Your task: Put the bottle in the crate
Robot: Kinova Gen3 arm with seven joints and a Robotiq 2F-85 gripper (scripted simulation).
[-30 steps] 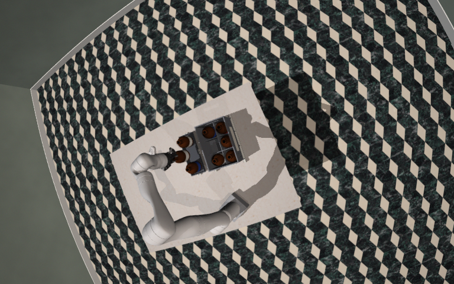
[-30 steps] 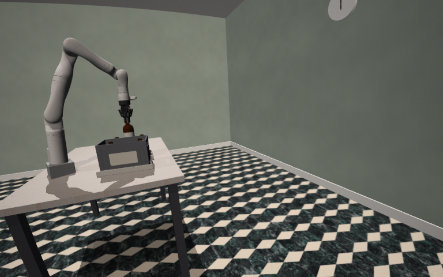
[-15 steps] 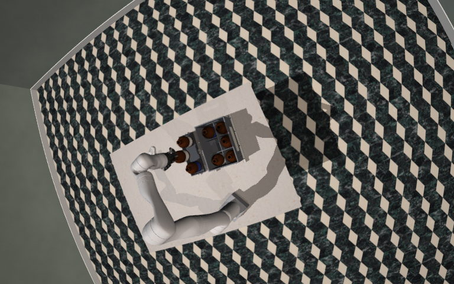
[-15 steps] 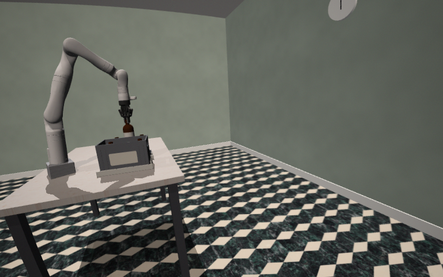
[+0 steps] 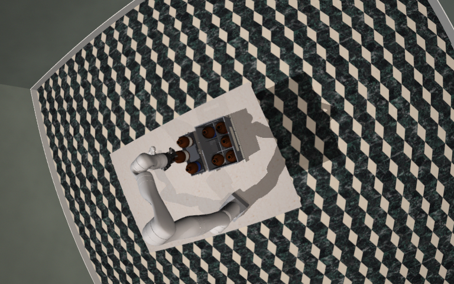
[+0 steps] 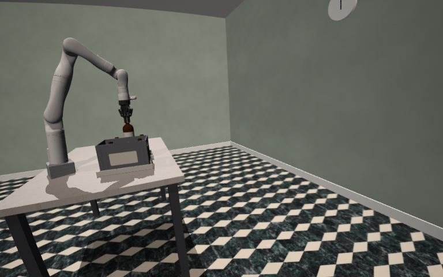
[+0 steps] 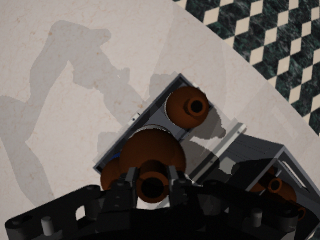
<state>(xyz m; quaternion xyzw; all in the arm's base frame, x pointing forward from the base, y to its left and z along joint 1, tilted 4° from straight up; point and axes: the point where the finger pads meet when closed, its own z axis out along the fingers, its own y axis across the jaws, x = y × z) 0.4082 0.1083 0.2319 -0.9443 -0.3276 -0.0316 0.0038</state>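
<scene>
My hand is 70 mm above the brown bottle. The rest, counted from my hand: grey tray (260 mm below); then grey crate (30 mm behind, 220 mm to the right, 190 mm below).
</scene>
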